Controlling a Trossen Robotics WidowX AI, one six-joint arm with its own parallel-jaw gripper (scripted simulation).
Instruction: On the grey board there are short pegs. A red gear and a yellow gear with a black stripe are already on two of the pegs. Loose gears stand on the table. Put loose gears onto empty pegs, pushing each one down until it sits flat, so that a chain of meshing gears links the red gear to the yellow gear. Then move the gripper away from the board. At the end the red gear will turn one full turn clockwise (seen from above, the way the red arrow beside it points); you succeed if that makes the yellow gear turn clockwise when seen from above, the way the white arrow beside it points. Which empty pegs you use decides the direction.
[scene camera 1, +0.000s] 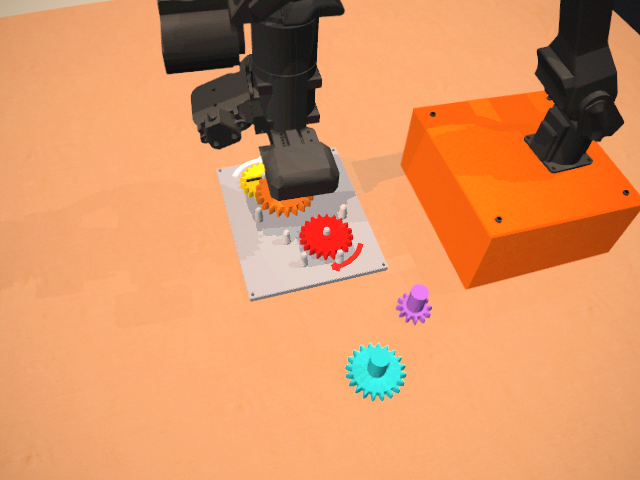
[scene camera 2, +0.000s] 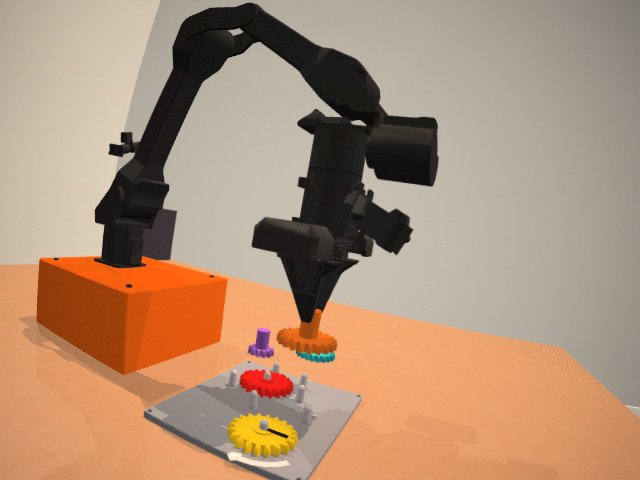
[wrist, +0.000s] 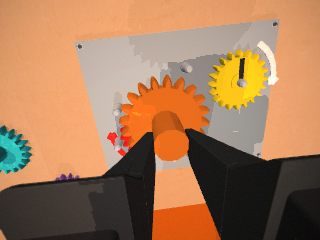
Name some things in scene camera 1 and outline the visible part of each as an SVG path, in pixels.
My gripper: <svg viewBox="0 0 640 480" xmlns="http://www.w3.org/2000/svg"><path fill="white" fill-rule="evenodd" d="M193 89L191 92L192 119L195 122L202 143L208 143L213 149L222 150L241 142L242 132L249 129L251 125L254 127L255 135L266 134L268 136L270 144L260 145L258 149L262 164L264 165L265 177L271 198L277 201L334 193L338 188L340 173L331 148L322 141L319 141L317 133L313 128L306 126L320 123L320 113L315 103L315 89L322 88L322 77L317 67L317 60L309 70L303 73L282 76L260 69L254 64L252 54L248 54L240 62L239 71L223 74Z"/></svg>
An orange gear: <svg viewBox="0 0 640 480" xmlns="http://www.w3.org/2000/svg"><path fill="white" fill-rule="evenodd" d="M256 185L255 198L258 198L257 204L262 204L262 210L269 208L269 215L277 212L277 217L284 213L288 218L290 212L297 216L297 210L305 212L305 206L310 207L310 201L314 198L314 196L277 201L270 196L266 177L265 179L260 179L259 184Z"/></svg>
A cyan gear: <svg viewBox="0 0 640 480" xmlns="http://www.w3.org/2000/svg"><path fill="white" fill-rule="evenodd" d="M369 342L368 348L360 345L360 352L353 350L354 357L348 357L350 364L346 365L345 369L350 372L346 374L346 378L353 379L349 383L349 387L357 386L355 393L364 391L363 399L370 394L370 399L373 402L376 395L378 395L380 401L383 402L384 394L392 399L392 391L399 393L400 389L398 386L404 386L405 382L401 379L405 379L407 374L401 371L406 366L399 364L402 357L395 358L396 350L390 352L389 345L381 348L381 344L378 342L376 347L373 347L371 342Z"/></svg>
